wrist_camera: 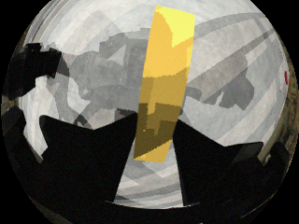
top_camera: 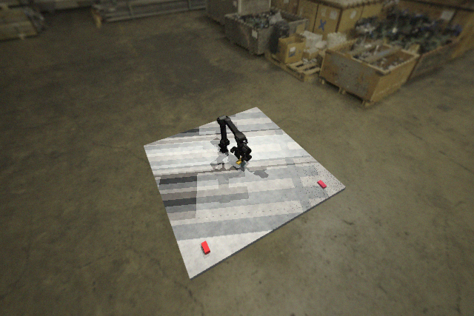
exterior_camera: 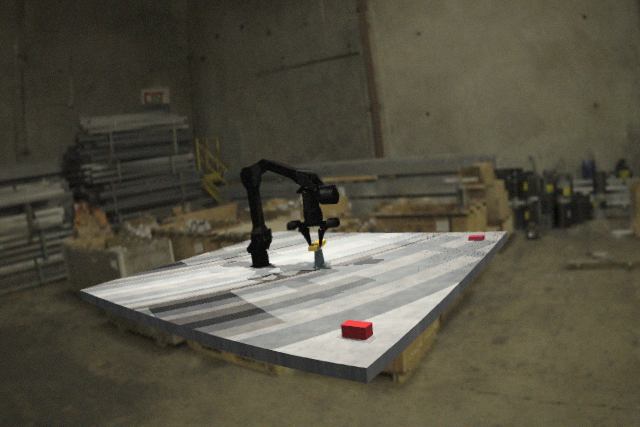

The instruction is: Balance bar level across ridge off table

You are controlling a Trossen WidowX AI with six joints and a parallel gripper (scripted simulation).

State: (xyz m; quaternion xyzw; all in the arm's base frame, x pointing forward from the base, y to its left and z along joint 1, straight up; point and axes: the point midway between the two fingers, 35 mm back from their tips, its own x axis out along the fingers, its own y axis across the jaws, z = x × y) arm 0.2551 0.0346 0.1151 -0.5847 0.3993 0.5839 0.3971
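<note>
Now: gripper tip 30 mm to the right of the bar and 10 mm past it. Round my gripper tip: red block 530 mm to the right, 480 mm ahead, 60 mm below.
</note>
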